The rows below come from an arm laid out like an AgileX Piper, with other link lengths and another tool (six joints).
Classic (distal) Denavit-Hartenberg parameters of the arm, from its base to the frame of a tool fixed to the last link. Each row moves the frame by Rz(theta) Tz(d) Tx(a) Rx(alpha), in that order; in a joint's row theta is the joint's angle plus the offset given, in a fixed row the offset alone. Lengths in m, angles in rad.
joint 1: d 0.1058; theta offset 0; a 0; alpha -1.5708
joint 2: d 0; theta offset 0.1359; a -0.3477; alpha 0
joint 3: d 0; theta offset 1.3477; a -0.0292; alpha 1.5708
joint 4: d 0.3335; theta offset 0; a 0; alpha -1.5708
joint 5: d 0; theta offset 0; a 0; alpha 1.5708
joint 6: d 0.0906; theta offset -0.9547; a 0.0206; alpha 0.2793
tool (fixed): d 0.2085; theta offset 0; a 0; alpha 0
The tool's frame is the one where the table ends.
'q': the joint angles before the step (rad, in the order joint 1, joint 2, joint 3, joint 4, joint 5, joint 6). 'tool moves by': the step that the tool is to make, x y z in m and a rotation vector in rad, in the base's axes. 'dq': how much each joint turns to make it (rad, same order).
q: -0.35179, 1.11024, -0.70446, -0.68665, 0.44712, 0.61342
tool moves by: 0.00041, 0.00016, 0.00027, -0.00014, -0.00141, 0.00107
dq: -0.00002, 0.00002, -0.00001, 0.00002, -0.00180, -0.00002
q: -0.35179, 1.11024, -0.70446, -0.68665, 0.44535, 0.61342
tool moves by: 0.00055, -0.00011, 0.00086, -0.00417, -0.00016, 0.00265
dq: 0.00001, 0.00000, -0.00001, -0.00449, -0.00204, 0.00000
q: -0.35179, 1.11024, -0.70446, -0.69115, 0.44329, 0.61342
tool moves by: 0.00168, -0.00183, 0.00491, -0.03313, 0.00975, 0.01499
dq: 0.00001, -0.00001, 0.00002, -0.03503, -0.00396, -0.00264
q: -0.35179, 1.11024, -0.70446, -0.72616, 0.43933, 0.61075
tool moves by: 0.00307, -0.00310, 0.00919, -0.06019, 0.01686, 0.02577
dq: 0.00002, 0.00001, -0.00002, -0.06681, -0.00696, -0.00047
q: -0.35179, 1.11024, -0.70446, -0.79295, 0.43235, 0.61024
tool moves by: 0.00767, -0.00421, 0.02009, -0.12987, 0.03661, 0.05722
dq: -0.00001, 0.00002, -0.00002, -0.14567, -0.01602, -0.00002
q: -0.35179, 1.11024, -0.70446, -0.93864, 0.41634, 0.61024
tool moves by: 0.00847, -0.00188, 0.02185, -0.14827, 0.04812, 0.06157
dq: -0.00001, 0.00002, 0.00000, -0.16725, -0.01135, 0.00003
